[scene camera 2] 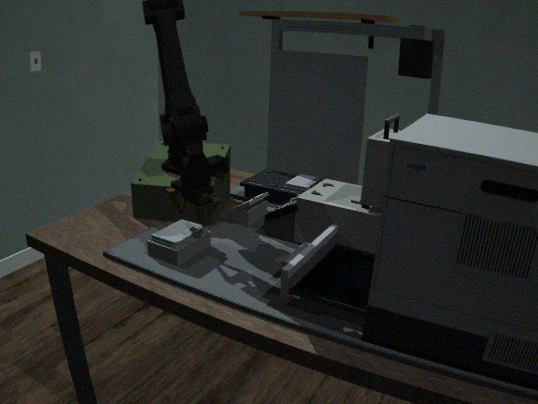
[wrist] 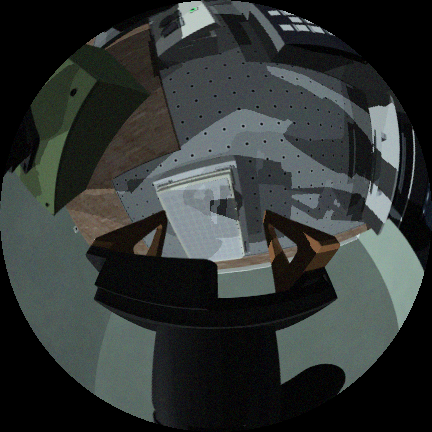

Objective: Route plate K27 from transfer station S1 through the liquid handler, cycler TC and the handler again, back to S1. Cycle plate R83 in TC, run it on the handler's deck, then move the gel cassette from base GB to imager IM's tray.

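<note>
A pale, flat, gridded plate lies on a low grey block station at the near left of the breadboard; no label is readable, so I cannot tell which plate it is. My gripper is open and empty, its orange fingertips pointing down just above and behind the plate in the scene view. In the wrist view the fingers stand on either side of the plate, apart from it. Another white plate lies on a black device at the back. The gel cassette cannot be made out.
A green box stands behind and left of the station. A large grey cabinet stands at the right, with a pale raised panel before its dark opening. An off-white box and a grey upright frame stand farther back.
</note>
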